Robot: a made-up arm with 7 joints.
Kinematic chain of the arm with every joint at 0, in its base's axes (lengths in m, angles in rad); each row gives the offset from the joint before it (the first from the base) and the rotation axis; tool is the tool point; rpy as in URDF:
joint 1: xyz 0 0 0.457 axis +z
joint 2: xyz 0 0 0 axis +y
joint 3: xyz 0 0 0.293 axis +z
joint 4: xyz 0.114 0 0 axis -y
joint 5: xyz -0.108 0 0.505 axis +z
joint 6: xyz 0 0 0 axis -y
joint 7: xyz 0.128 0 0 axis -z
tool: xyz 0 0 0 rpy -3.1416 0 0
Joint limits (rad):
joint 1: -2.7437..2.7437
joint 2: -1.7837..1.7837
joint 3: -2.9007..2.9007
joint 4: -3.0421..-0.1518
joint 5: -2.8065..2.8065
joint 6: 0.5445..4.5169
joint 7: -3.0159..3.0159
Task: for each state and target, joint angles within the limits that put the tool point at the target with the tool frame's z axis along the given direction. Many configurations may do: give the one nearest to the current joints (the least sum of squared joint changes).
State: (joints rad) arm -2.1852 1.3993 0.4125 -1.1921 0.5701 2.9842 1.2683
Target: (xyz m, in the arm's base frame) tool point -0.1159 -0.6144 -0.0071 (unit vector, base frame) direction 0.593 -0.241 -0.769
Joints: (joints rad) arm -2.2648 1.2282 0.5651 -1.8208 0.6604 2.8742 1.2683
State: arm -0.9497 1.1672 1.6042 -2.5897 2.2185 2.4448 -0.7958
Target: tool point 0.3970 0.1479 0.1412 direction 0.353 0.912 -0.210
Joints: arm -1.0404 0.9153 1.1602 -2.5351 1.8888 2.5961 -0.7958
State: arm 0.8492 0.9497 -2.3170 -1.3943 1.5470 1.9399 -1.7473
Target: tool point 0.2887 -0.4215 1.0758 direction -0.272 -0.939 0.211
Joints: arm 0.0287 1.3706 -2.3300 -1.6552 1.1931 2.6392 -1.7473
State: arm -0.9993 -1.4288 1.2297 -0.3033 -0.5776 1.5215 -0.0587
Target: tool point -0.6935 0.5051 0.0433 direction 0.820 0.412 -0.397
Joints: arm -0.4451 -1.7837 2.5492 -0.4051 -0.3259 1.4675 -0.0587
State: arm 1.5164 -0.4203 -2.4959 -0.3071 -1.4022 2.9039 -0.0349
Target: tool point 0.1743 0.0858 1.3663 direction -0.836 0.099 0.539
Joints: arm 1.0139 0.2458 -2.5885 -0.1539 -1.6377 2.0173 -0.0349
